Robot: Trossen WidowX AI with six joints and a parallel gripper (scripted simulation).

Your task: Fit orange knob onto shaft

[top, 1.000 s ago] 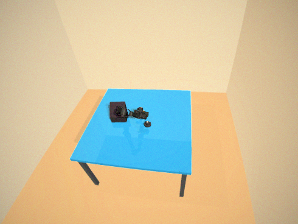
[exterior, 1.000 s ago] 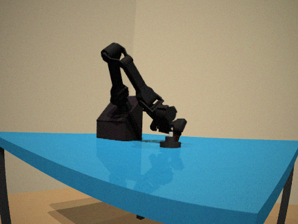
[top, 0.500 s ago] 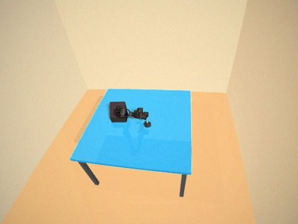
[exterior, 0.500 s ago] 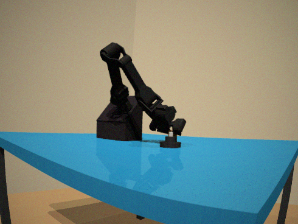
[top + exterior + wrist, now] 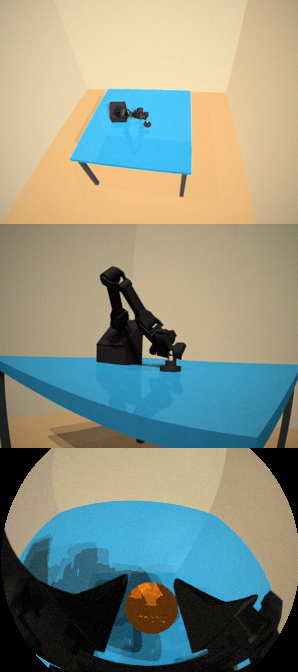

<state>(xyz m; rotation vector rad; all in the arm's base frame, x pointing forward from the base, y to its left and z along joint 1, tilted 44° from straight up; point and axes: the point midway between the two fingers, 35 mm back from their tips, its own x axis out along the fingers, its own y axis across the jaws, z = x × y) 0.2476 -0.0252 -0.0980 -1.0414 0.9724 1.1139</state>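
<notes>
Now: gripper tip 10 mm past the orange knob and 30 mm to the left of it. The rest, counted from my gripper tip: round pedestal (70 mm ahead, 170 mm to the right, 10 mm below).
</notes>
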